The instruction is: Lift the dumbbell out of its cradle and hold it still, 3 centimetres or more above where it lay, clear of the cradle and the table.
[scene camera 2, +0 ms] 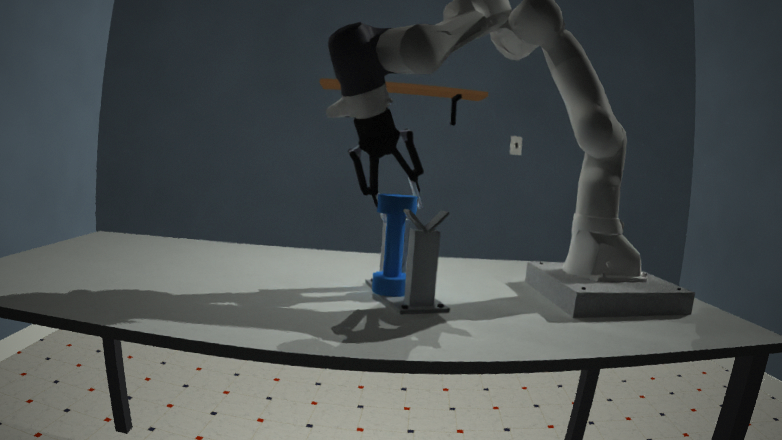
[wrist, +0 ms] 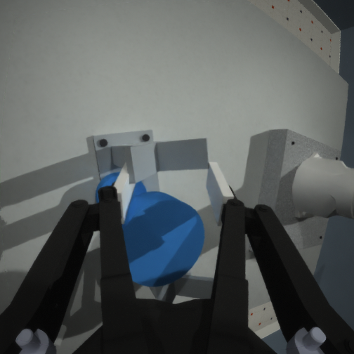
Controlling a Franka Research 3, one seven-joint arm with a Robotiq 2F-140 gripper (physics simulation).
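The blue dumbbell (scene camera 2: 393,246) (wrist: 162,235) is nearly upright between the posts of the grey cradle (scene camera 2: 422,268) (wrist: 144,165), off its V-shaped rests. In the scene view its lower head is low over the cradle's base; whether it touches the base or the table cannot be told. My gripper (scene camera 2: 398,205) (wrist: 171,172) points down and is shut on the dumbbell's upper head, one finger on each side. In the wrist view the upper head hides most of the bar and part of the cradle. In the scene view the dumbbell mostly hides the far post.
The near post's V rest (scene camera 2: 426,221) is close beside the dumbbell's upper head. The arm's grey base block (scene camera 2: 634,303) (wrist: 272,170) is on the table (scene camera 2: 218,262) (wrist: 100,65), to the right of the cradle. An orange shelf (scene camera 2: 432,89) is on the back wall behind the arm.
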